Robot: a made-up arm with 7 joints.
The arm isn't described. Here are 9 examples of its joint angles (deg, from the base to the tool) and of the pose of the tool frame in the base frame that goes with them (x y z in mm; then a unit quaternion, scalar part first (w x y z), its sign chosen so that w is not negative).
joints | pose
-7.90 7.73 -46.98 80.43 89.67 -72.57 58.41 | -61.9 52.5 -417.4 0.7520 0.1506 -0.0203 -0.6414
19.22 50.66 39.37 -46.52 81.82 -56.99 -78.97 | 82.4 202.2 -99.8 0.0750 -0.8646 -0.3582 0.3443
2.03 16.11 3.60 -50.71 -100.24 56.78 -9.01 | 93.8 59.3 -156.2 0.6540 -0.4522 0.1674 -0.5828
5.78 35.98 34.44 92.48 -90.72 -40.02 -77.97 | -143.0 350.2 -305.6 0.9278 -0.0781 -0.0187 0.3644
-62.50 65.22 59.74 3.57 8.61 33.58 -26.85 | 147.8 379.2 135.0 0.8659 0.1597 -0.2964 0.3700
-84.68 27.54 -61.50 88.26 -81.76 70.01 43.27 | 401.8 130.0 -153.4 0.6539 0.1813 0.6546 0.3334
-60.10 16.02 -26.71 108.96 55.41 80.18 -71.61 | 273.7 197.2 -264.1 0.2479 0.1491 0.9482 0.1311
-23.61 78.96 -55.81 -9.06 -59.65 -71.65 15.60 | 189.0 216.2 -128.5 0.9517 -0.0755 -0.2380 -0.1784
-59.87 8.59 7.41 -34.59 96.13 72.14 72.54 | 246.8 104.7 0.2 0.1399 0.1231 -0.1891 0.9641
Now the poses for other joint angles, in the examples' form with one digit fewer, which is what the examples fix.
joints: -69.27 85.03 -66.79 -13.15 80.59 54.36 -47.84
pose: 285 193 17 0.272 0.926 0.164 0.204
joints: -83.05 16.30 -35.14 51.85 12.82 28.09 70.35
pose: 454 -8 -72 0.734 0.452 -0.244 0.444
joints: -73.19 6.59 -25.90 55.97 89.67 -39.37 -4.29
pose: 398 -79 -160 0.368 0.766 -0.294 -0.437
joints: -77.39 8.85 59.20 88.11 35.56 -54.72 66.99
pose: 430 54 -144 0.790 -0.186 -0.162 0.561
